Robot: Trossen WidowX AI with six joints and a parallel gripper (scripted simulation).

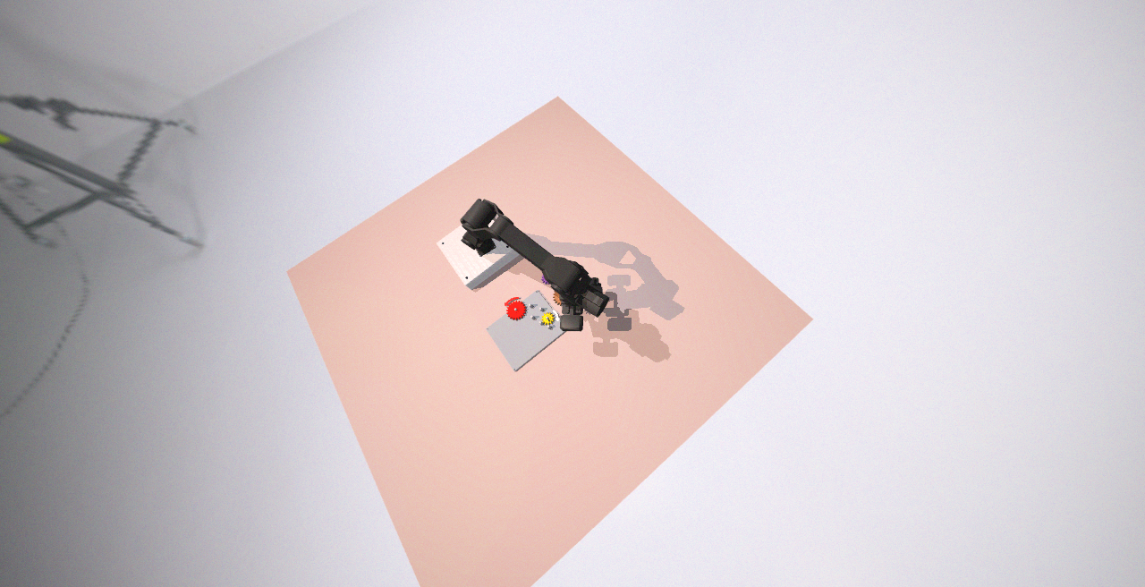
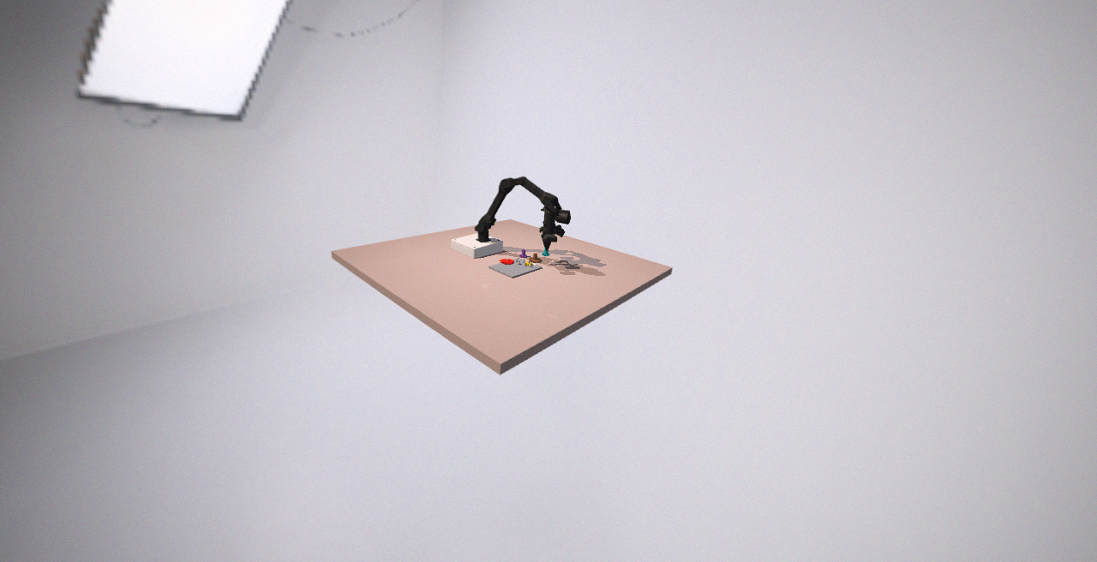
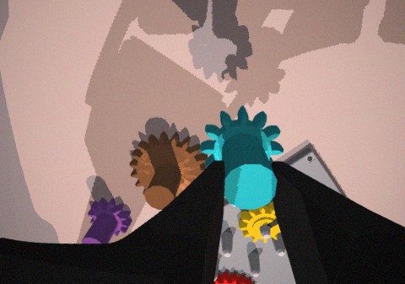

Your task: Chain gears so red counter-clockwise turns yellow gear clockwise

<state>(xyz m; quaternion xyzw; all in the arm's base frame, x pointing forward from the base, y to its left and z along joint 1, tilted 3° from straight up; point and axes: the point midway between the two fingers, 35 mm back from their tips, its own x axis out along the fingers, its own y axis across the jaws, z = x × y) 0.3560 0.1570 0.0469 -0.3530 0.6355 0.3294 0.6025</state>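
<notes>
Now: the red gear 17 cm to the right of my gripper tip, 11 cm behind it and 6 cm below it. Also, from my gripper tip: teal gear 1 cm below; white arrow 7 cm to the right, 7 cm below, 2 cm behind; brown gear 7 cm behind, 6 cm below, 1 cm to the right.
</notes>
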